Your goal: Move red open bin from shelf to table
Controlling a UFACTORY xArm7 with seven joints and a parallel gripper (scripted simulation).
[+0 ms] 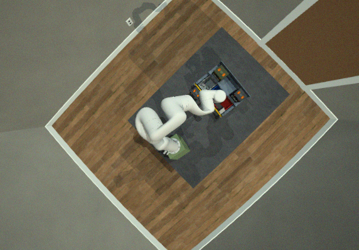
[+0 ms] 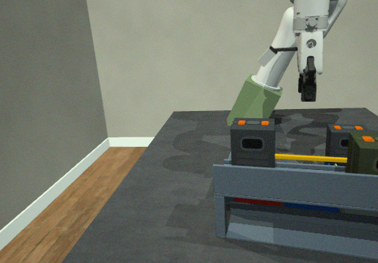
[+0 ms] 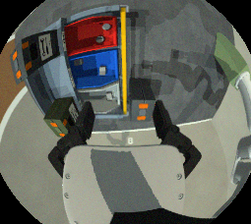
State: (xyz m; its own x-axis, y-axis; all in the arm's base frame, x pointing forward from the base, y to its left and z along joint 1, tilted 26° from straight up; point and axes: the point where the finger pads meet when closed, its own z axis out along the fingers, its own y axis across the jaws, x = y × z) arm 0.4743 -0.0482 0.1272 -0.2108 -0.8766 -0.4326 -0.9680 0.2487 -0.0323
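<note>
My hand is 18 cm above the yellow bar. Also, from my hand: grey bin: 20 cm below, 12 cm ahead, 9 cm to the left; olive box: 22 cm ahead, 9 cm below, 7 cm to the left; blue bin: 20 cm below, 10 cm ahead, 2 cm to the right.
</note>
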